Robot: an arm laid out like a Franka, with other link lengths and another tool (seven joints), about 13 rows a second.
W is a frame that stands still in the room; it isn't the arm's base.
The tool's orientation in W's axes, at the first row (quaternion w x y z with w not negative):
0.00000 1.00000 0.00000 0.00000
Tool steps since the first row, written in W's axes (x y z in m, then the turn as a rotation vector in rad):
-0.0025 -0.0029 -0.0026 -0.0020 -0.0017 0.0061
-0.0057 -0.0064 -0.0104 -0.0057 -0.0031 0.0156
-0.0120 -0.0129 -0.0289 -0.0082 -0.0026 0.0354
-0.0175 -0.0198 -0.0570 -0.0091 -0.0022 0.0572
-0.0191 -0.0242 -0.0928 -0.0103 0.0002 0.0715
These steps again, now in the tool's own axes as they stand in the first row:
-0.0025 0.0029 0.0026 -0.0020 0.0017 -0.0061
-0.0057 0.0064 0.0104 -0.0057 0.0031 -0.0156
-0.0120 0.0129 0.0289 -0.0082 0.0026 -0.0354
-0.0175 0.0198 0.0570 -0.0091 0.0022 -0.0572
-0.0191 0.0242 0.0928 -0.0103 -0.0002 -0.0715

